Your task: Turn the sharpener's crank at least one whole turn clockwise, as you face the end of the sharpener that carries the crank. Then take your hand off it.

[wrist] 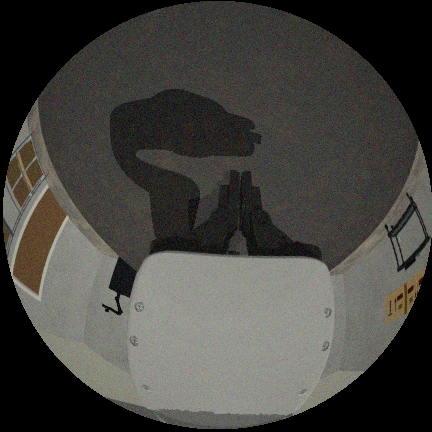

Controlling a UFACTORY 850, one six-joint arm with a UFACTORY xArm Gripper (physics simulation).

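Observation:
My gripper [239, 183] is shut, its two dark fingers side by side with nothing between them. The fingers point over a dark grey surface [320, 125]. I cannot make out the sharpener or its crank in the wrist view. A pale housing panel with screws [230, 330] covers the lower middle of the view and hides what is behind it. I cannot tell whether the fingers touch anything.
The arm's shadow [175, 120] falls on the dark surface. At the left are a window [25, 172], a brown board [40, 245] and a black box [122, 276] with a thin bent arm. At the right are a black frame [397, 250] and a tan panel [395, 306].

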